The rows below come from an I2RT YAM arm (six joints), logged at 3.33 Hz.
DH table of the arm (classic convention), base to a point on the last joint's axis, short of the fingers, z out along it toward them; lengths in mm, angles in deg. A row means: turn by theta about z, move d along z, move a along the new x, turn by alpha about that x. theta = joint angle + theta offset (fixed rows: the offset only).
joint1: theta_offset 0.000, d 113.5, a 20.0, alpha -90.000
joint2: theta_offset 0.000, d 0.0, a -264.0, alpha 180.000
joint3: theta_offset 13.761, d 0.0, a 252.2, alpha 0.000
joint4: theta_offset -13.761, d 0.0, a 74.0, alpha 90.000
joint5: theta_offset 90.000, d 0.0, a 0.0, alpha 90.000
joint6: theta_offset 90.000, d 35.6, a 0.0, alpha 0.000
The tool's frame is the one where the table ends.
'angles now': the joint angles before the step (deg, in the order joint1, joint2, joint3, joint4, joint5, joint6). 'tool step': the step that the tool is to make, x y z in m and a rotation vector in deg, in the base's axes. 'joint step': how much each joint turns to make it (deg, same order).
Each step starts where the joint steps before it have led.
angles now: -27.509, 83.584, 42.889, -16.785, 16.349, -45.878
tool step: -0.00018, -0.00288, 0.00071, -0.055, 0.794, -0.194
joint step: -0.528, 0.351, 0.616, -0.792, 0.176, -0.528
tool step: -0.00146, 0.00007, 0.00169, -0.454, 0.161, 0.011
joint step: -0.087, -0.526, -0.087, -0.267, 0.352, -0.351
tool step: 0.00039, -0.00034, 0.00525, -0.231, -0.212, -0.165
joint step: -0.003, -0.529, 0.791, -1.049, 0.175, 0.086
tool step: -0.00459, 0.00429, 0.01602, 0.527, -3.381, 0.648
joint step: 0.088, -3.776, 0.262, -1.497, -2.021, 0.703
